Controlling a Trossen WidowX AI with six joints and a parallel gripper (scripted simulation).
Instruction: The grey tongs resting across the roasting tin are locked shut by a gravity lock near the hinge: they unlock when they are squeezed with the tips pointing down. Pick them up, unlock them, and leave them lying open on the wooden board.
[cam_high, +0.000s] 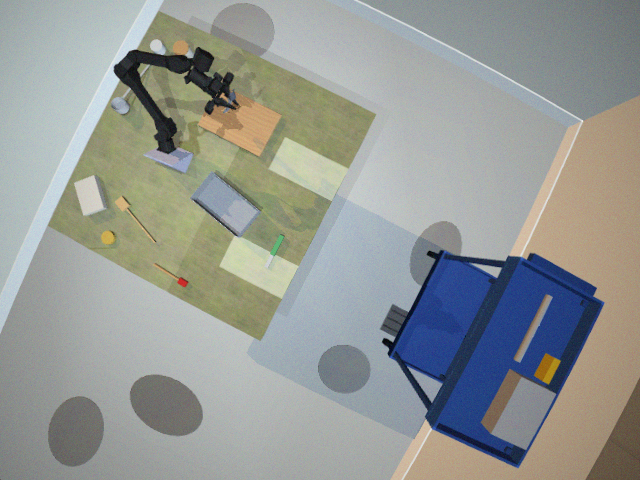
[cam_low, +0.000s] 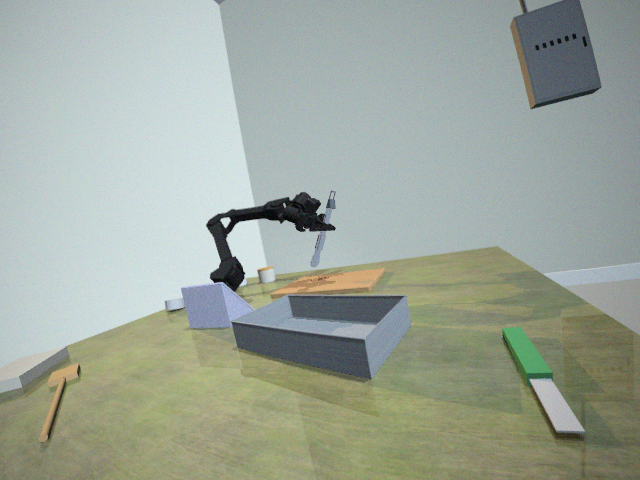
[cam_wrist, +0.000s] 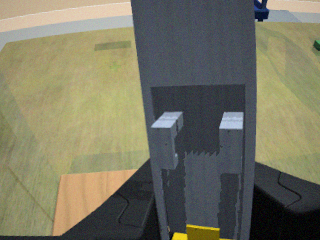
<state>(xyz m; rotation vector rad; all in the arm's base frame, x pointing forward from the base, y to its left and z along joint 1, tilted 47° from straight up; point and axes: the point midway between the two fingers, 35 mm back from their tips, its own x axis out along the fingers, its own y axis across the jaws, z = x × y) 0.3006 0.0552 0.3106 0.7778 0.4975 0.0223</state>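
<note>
Now: the yellow lock piece 4 cm behind my gripper tip, 1 cm to the left of it and 1 cm above it. Also, from my gripper tip: roasting tin 41 cm to the right, 17 cm below, 4 cm ahead; then green-handled knife 56 cm to the right, 34 cm ahead, 19 cm below; then wooden board 19 cm below, 6 cm behind, 1 cm to the left.
</note>
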